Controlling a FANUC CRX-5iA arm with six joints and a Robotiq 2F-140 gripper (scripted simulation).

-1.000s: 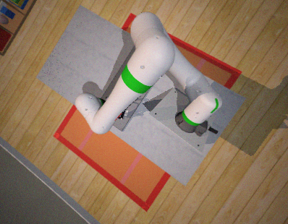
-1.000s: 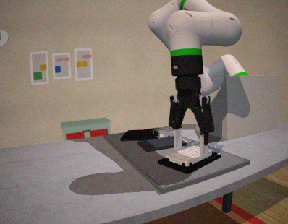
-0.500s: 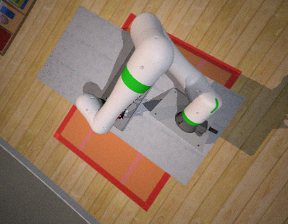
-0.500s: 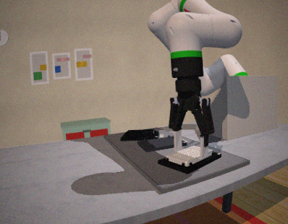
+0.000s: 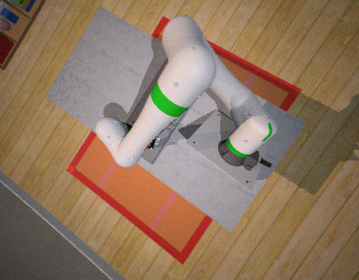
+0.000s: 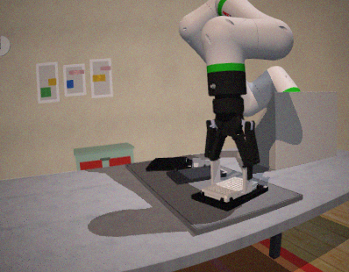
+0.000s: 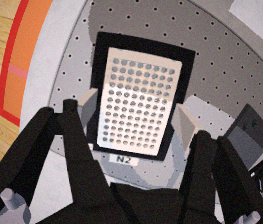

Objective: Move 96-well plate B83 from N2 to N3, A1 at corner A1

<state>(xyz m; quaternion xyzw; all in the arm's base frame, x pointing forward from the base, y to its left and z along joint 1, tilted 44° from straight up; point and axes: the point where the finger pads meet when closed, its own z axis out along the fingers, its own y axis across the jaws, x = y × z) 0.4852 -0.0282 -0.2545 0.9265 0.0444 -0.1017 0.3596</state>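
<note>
The white 96-well plate is 2 cm below my hand. Round my hand: black nest 4 cm below; then dark grey nest 21 cm to the right, 4 cm below, 3 cm behind; then black well plate 38 cm to the right, 3 cm behind, 2 cm below.
</note>
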